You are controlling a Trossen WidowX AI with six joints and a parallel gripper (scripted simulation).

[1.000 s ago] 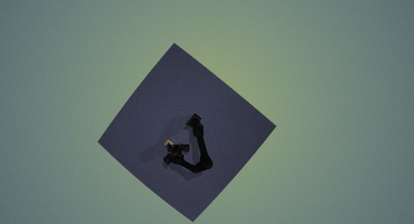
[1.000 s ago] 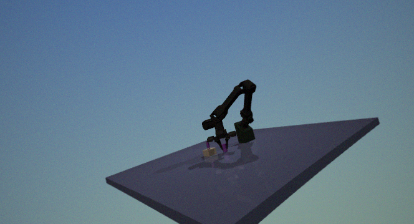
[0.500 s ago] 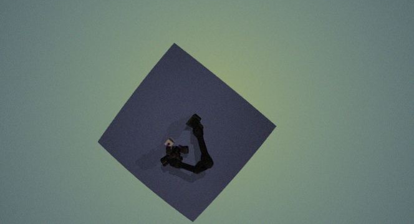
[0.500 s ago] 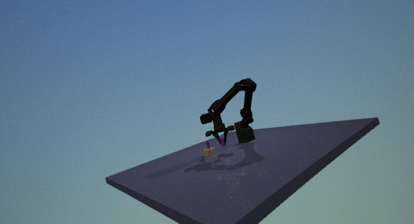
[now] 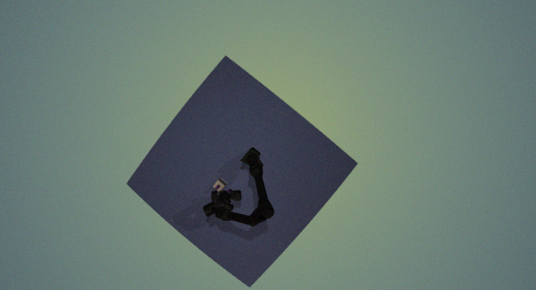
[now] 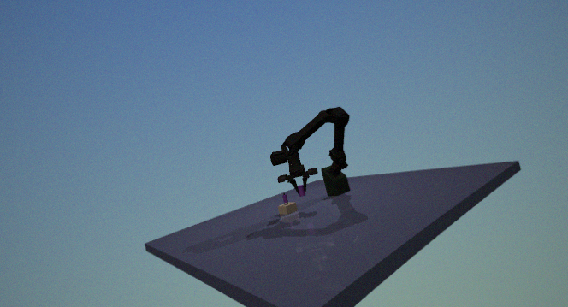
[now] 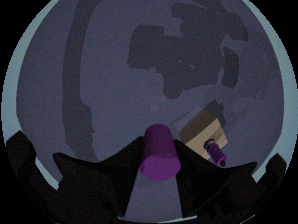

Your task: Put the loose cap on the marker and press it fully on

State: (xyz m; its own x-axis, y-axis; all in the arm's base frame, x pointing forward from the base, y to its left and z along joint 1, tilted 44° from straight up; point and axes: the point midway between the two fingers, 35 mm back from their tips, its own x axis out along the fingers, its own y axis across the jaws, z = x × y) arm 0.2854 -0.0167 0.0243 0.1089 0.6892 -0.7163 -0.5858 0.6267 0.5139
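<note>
Now: the cream holder block 90 mm to the right of my gripper tip, 60 mm below it and 30 mm ahead of it. Also, from my gripper tip: purple cap 10 mm above.
</note>
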